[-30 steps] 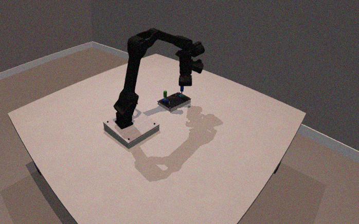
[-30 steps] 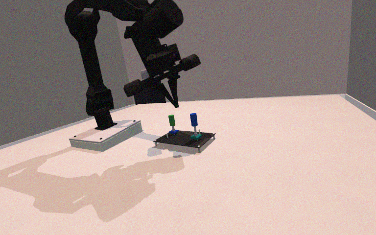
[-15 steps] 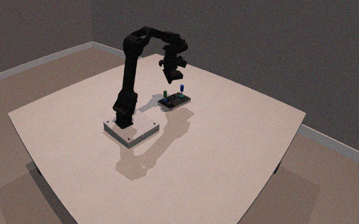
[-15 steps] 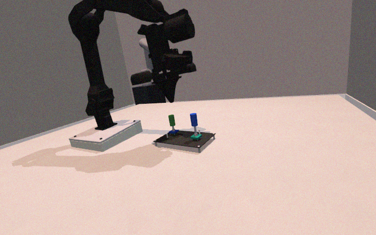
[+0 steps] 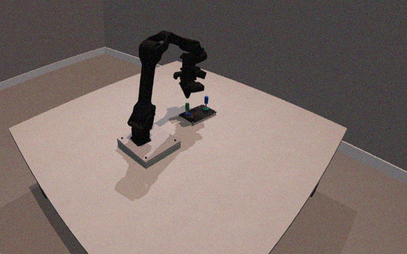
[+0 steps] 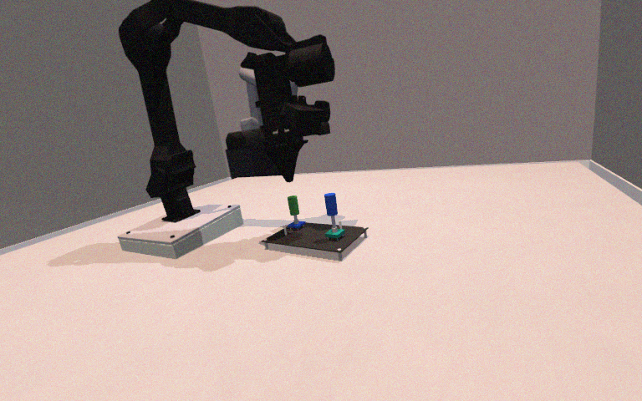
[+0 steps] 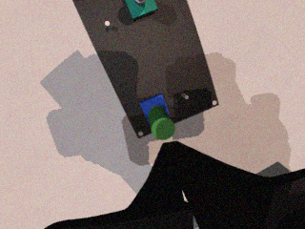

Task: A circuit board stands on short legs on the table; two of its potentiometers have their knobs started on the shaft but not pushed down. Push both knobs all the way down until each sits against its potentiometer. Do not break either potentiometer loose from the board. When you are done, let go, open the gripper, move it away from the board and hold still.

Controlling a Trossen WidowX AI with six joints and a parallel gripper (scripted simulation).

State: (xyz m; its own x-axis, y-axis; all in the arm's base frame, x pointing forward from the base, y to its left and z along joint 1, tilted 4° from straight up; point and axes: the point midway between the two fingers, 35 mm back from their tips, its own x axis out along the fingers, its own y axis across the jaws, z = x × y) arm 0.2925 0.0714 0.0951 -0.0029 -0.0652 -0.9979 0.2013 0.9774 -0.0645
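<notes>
My gripper tip is 5 cm above the green knob. The rest, counted from my gripper tip: blue knob: 10 cm ahead, 3 cm below, 2 cm to the right.
</notes>
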